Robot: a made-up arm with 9 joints. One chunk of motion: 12 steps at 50 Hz.
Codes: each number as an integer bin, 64 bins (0 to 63) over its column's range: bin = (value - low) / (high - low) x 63, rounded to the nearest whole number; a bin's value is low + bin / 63 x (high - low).
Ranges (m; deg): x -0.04..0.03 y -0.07..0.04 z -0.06..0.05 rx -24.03..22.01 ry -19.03..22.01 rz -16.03..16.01
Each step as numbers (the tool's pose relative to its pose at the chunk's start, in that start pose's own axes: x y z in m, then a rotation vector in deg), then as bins.
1 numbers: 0.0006 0.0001 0.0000 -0.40 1.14 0.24
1 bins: 37 40 34 32 31 32
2 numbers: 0.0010 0.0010 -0.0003 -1.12 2.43 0.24
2 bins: 37 41 34 31 33 32
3 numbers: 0.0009 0.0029 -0.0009 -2.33 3.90 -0.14
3 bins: 37 42 34 30 35 31
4 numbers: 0.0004 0.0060 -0.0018 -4.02 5.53 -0.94
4 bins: 36 44 33 27 38 30
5 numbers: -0.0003 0.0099 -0.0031 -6.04 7.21 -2.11
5 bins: 36 46 33 25 40 27
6 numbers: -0.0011 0.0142 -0.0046 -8.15 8.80 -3.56
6 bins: 35 48 32 22 43 25
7 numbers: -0.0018 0.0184 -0.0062 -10.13 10.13 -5.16
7 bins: 34 51 31 19 45 21
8 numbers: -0.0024 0.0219 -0.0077 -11.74 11.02 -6.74
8 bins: 34 53 30 17 46 18
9 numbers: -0.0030 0.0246 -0.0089 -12.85 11.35 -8.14
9 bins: 33 54 29 15 47 16
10 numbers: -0.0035 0.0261 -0.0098 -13.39 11.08 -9.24
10 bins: 33 55 29 15 46 13
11 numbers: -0.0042 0.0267 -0.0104 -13.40 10.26 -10.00
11 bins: 32 55 28 15 45 12
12 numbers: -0.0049 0.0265 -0.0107 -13.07 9.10 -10.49
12 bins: 32 55 28 15 43 11
